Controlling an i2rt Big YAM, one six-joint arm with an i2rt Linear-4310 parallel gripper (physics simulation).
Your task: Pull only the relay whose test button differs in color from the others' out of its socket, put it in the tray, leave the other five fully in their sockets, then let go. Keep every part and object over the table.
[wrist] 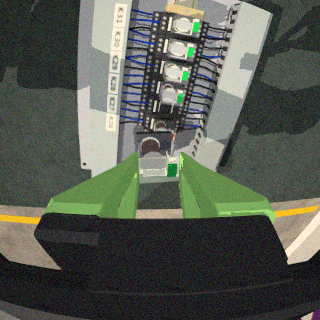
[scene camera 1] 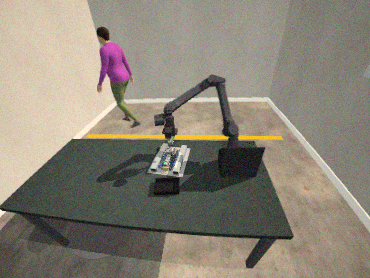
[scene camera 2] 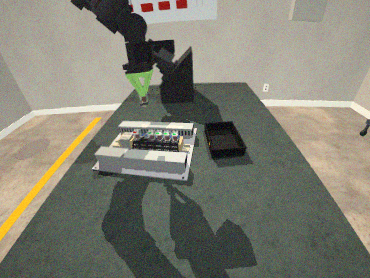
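My gripper is shut on a relay with a green test button. This relay hangs upright, clear above the panel. A relay with a red button sits at the end of the socket row, partly hidden in the wrist view behind the held one. Beside it is an empty socket. Four green-button relays sit in the following sockets. The black tray stands beside the panel; no relay shows in it.
Grey wire ducts flank the row, with blue and black wires between. The base plate lies on the dark table. A black upright plate stands by the arm's base. A person is beyond the table.
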